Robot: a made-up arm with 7 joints. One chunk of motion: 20 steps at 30 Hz.
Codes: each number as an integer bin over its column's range. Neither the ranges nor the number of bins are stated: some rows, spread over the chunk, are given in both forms.
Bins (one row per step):
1: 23 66 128 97 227 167 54
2: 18 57 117 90 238 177 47
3: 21 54 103 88 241 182 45
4: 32 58 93 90 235 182 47
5: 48 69 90 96 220 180 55
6: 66 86 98 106 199 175 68
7: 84 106 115 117 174 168 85
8: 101 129 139 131 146 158 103
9: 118 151 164 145 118 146 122
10: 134 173 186 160 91 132 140
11: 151 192 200 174 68 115 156
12: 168 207 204 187 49 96 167
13: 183 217 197 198 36 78 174
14: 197 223 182 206 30 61 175
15: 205 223 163 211 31 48 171
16: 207 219 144 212 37 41 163
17: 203 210 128 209 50 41 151
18: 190 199 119 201 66 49 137
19: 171 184 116 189 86 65 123
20: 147 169 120 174 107 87 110
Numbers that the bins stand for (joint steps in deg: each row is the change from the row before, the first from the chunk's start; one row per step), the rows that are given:
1: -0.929 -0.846 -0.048 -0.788 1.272 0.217 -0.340
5: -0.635 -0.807 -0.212 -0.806 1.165 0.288 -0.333
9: 0.188 0.254 0.107 0.059 -0.395 0.102 0.113
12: 0.776 0.979 0.280 0.800 -1.451 -0.173 0.413
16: 1.235 1.134 0.021 1.241 -1.634 -0.475 0.387
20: 0.529 0.487 -0.082 0.571 -0.564 -0.222 0.033
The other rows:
2: -0.988 -0.962 -0.095 -0.912 1.440 0.272 -0.387
3: -0.953 -1.001 -0.156 -0.947 1.486 0.299 -0.400
4: -0.824 -0.949 -0.199 -0.912 1.394 0.299 -0.387
6: -0.424 -0.587 -0.177 -0.629 0.844 0.261 -0.247
7: -0.212 -0.328 -0.104 -0.435 0.461 0.222 -0.133
8: -0.012 -0.031 0.000 -0.188 0.033 0.167 -0.013
10: 0.376 0.539 0.202 0.324 -0.808 0.025 0.233
11: 0.576 0.785 0.263 0.571 -1.160 -0.069 0.340
13: 0.953 1.108 0.250 0.994 -1.649 -0.272 0.460
14: 1.118 1.186 0.185 1.135 -1.741 -0.365 0.467
15: 1.212 1.186 0.103 1.224 -1.726 -0.436 0.440
17: 1.188 1.018 -0.048 1.188 -1.435 -0.475 0.307
18: 1.035 0.875 -0.087 1.047 -1.191 -0.431 0.213
19: 0.812 0.681 -0.100 0.835 -0.885 -0.343 0.120

